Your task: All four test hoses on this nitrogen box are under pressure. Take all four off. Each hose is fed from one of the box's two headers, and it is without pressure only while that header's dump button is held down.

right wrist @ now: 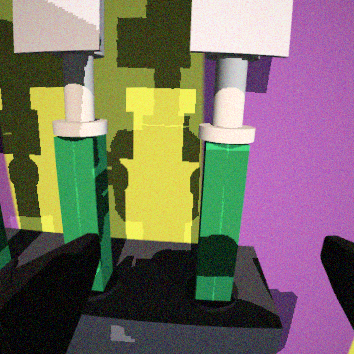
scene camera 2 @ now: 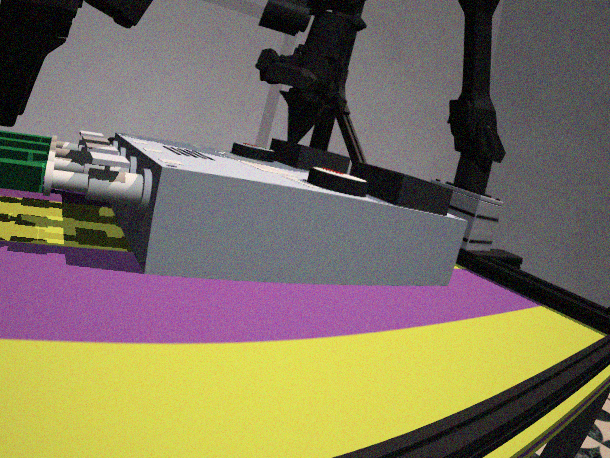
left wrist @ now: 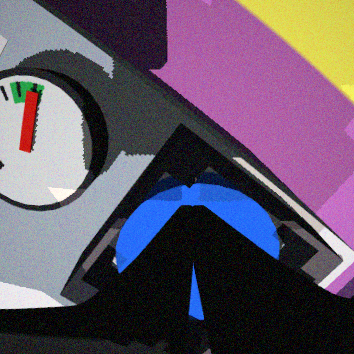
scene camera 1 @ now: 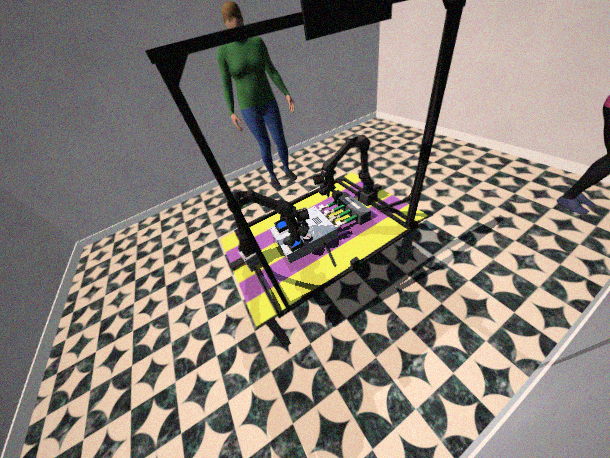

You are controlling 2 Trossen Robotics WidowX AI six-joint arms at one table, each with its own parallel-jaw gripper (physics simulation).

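Pixels of known places: left gripper, between the fingertips: [left wrist: 190, 216] [scene camera 1: 298, 241]; right gripper, between the fingertips: [right wrist: 212, 246] [scene camera 2: 12, 119] [scene camera 1: 332, 200]; left arm's base, origin of its link: [scene camera 2: 468, 191] [scene camera 1: 248, 251]; right arm's base, origin of its link: [scene camera 1: 367, 190].
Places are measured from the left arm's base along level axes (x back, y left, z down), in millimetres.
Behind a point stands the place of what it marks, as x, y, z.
The grey nitrogen box [scene camera 1: 312, 240] {-335, -183, 31} [scene camera 2: 300, 230] {-422, 79, 65} lies on the mat. Green hoses [scene camera 1: 345, 206] {-698, -89, 50} [scene camera 2: 22, 170] {-646, 19, 51} run from its white couplings [scene camera 2: 117, 187] {-569, 33, 54} to a dark block [scene camera 1: 361, 214] {-694, -238, 31}. In the right wrist view two hoses [right wrist: 222, 215] {-661, 8, 47} [right wrist: 77, 190] {-642, -60, 47} show fully, their inner ends at white fittings. My right gripper [right wrist: 212, 246] {-659, 1, 17} is open, its fingers spread around the end hose's line, apparently above it. My left gripper [scene camera 1: 296, 239] {-261, -154, 4} [scene camera 2: 295, 142] {-261, -154, 4} [left wrist: 190, 216] {-261, -154, 4} is shut and empty, over a blue dump button [left wrist: 245, 215] {-238, -160, 15} in a black housing; whether it presses is unclear. The other blue button [scene camera 1: 282, 225] {-271, 50, 15} is uncovered.
A gauge [left wrist: 35, 145] {-324, -146, 17} beside my left gripper has its red needle at the green band's edge. Another gauge [scene camera 2: 337, 181] {-378, 63, 22} stands on the near side in scene camera 2. A black frame [scene camera 1: 431, 120] {-843, -478, -532} surrounds the table. A person in green [scene camera 1: 250, 75] stands behind it.
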